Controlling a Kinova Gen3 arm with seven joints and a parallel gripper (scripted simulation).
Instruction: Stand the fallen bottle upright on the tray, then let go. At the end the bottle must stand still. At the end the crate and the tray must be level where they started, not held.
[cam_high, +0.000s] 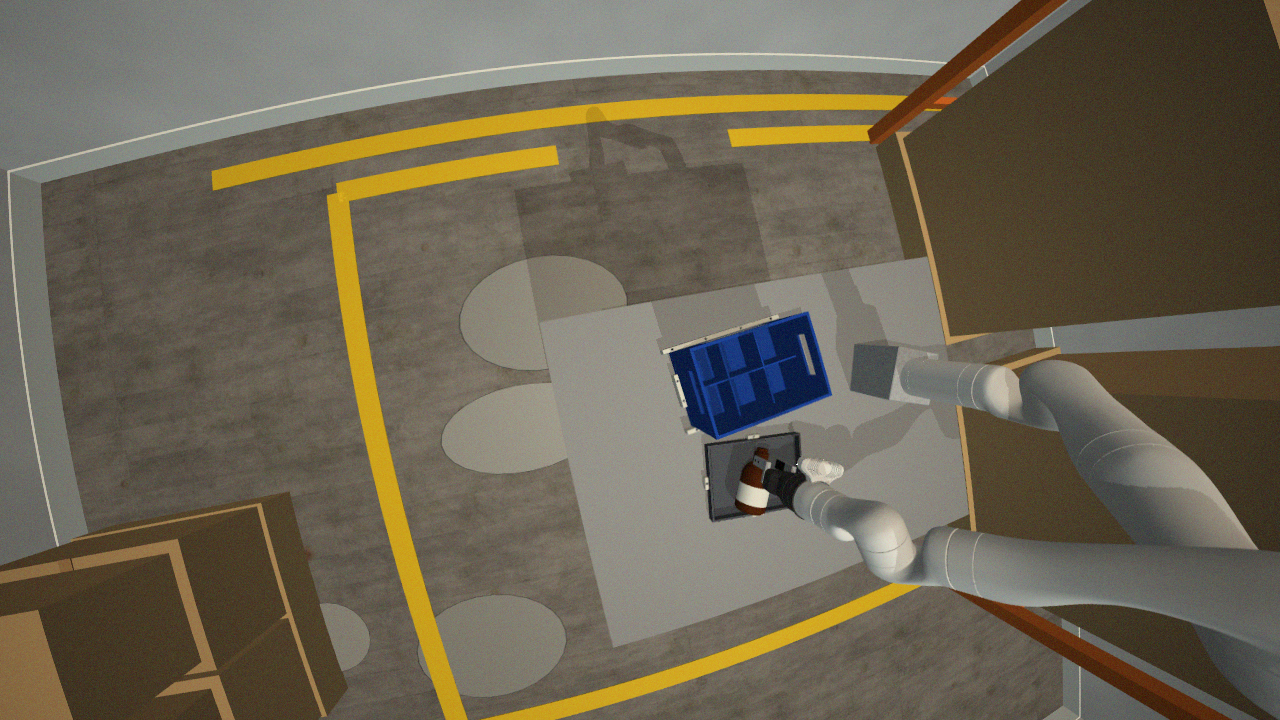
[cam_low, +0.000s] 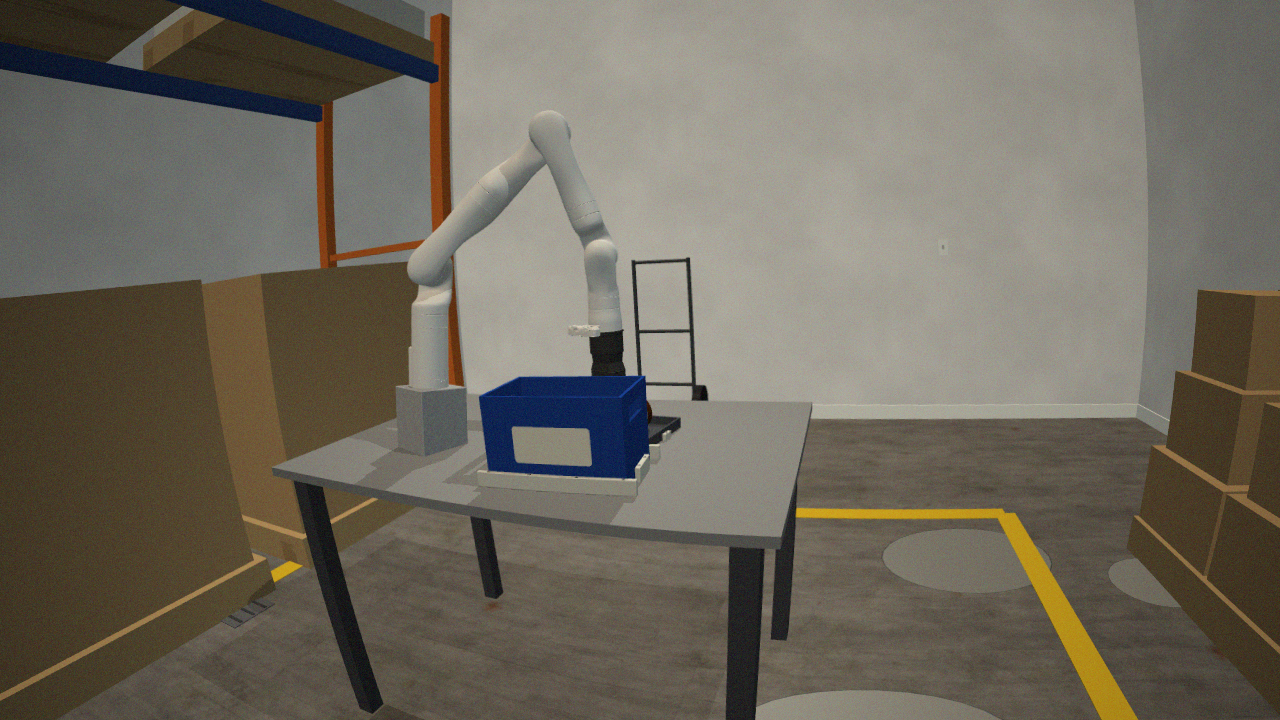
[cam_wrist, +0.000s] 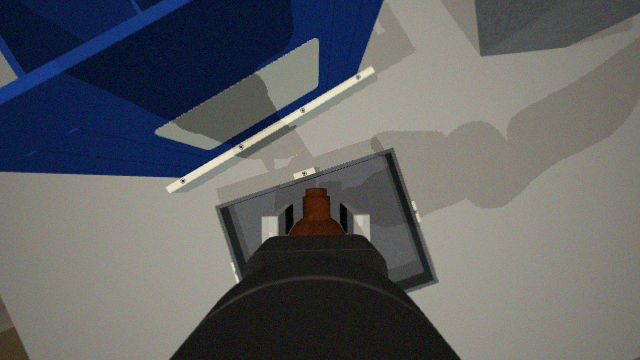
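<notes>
Right now my hand is 2 cm short of the brown bottle, 5 cm to the right of it and 4 cm above it. The rest, counted from my hand: dark grey tray 5 cm to the left, 7 cm below; blue crate 4 cm ahead, 21 cm to the right.
</notes>
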